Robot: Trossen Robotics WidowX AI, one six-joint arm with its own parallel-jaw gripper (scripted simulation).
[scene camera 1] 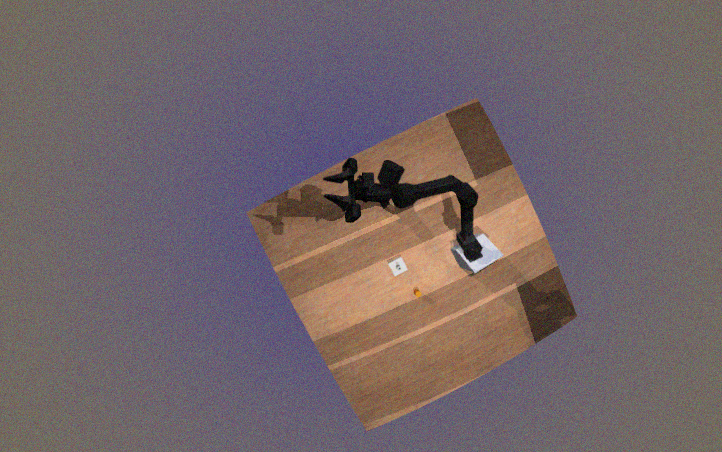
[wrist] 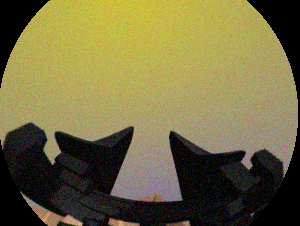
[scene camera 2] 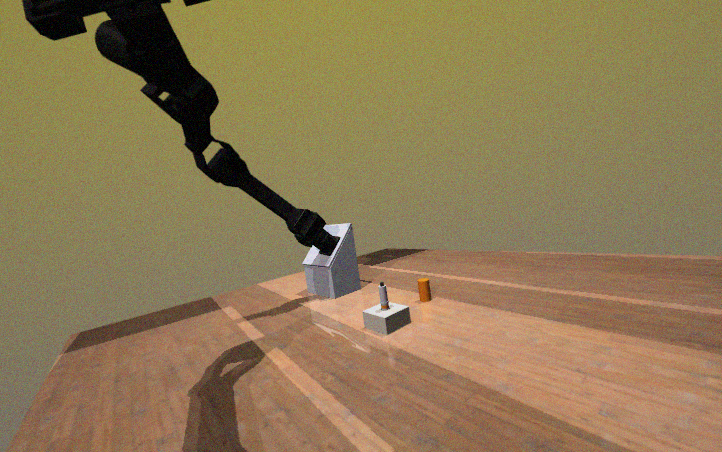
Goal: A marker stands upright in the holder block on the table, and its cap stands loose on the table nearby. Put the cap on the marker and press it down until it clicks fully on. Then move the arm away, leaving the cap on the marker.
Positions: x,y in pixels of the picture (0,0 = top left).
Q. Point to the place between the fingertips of the gripper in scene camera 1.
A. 323,186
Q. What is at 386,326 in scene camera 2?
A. A grey holder block.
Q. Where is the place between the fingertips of the gripper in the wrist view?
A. At 151,132
